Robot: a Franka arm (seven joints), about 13 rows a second.
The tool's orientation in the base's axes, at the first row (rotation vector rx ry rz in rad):
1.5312, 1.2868, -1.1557
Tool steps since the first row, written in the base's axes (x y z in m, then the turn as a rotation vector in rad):
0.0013, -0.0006, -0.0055, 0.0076, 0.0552, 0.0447
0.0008, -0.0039, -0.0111, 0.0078, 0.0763, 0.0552
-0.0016, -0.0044, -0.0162, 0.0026, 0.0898, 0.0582
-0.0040, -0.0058, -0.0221, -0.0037, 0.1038, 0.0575
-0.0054, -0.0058, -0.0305, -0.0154, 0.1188, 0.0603
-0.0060, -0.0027, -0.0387, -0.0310, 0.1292, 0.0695
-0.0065, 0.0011, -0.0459, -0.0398, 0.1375, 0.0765
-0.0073, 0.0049, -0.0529, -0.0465, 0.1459, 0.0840
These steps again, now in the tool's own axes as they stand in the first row. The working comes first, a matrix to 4 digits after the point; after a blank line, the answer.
The tool's axes in the first row as the columns of a matrix, in the base's axes (used below as rounded here):
0.0617, 0.9877, -0.1434
0.2483, -0.1543, -0.9563
-0.9667, 0.0234, -0.2548

0.0052, 0.0012, 0.0018, -0.0290, 0.0000, -0.0653
0.0098, 0.0011, 0.0064, -0.0339, -0.0028, -0.0881
0.0145, -0.0013, 0.0086, -0.0338, -0.0099, -0.1011
0.0197, -0.0036, 0.0118, -0.0300, -0.0183, -0.1134
0.0277, -0.0052, 0.0141, -0.0297, -0.0321, -0.1268
0.0364, -0.0064, 0.0133, -0.0370, -0.0489, -0.1368
0.0442, -0.0077, 0.0116, -0.0423, -0.0587, -0.1453
0.0519, -0.0092, 0.0098, -0.0478, -0.0665, -0.1543

